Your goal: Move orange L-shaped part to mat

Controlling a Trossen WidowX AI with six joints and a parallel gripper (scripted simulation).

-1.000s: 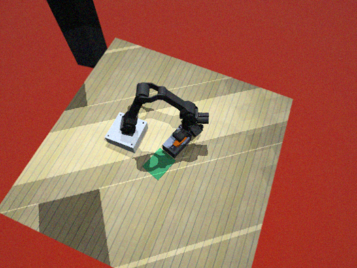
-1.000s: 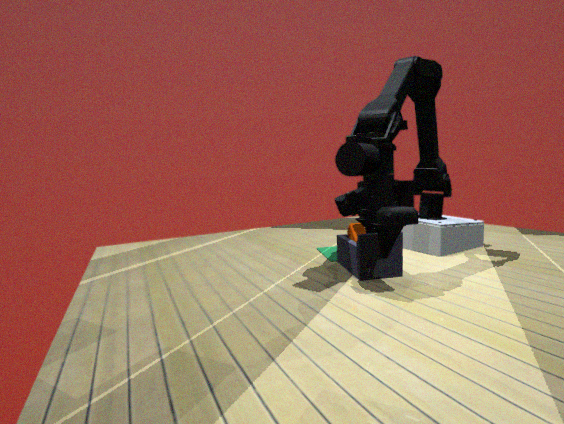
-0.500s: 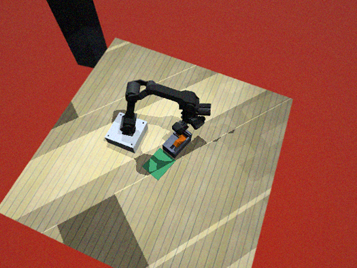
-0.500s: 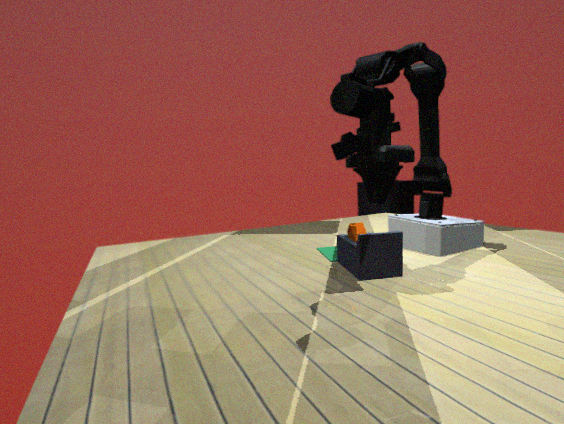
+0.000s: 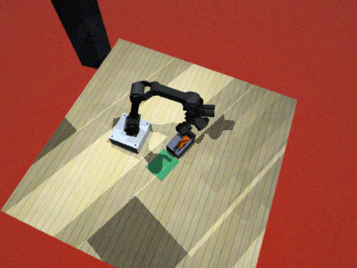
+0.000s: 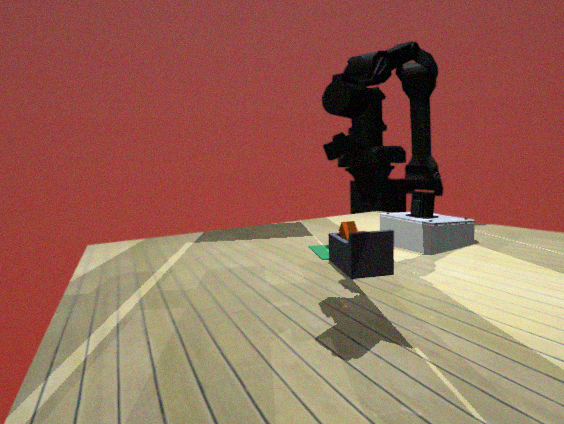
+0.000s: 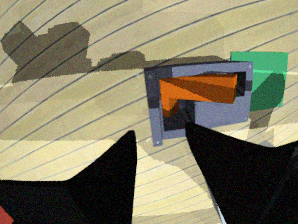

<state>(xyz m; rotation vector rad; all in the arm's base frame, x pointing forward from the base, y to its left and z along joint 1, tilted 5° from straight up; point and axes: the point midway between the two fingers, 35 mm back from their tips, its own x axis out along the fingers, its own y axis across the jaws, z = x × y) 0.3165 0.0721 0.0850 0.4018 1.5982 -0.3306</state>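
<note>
Now: gripper tip 10 cm above the orange L-shaped part, 4 cm to the left of it and 2 cm past it. The rest, counted from my gripper tip: tray 16 cm below, 6 cm to the right, 4 cm behind; then green mat 20 cm to the right, 16 cm below, 10 cm behind.
</note>
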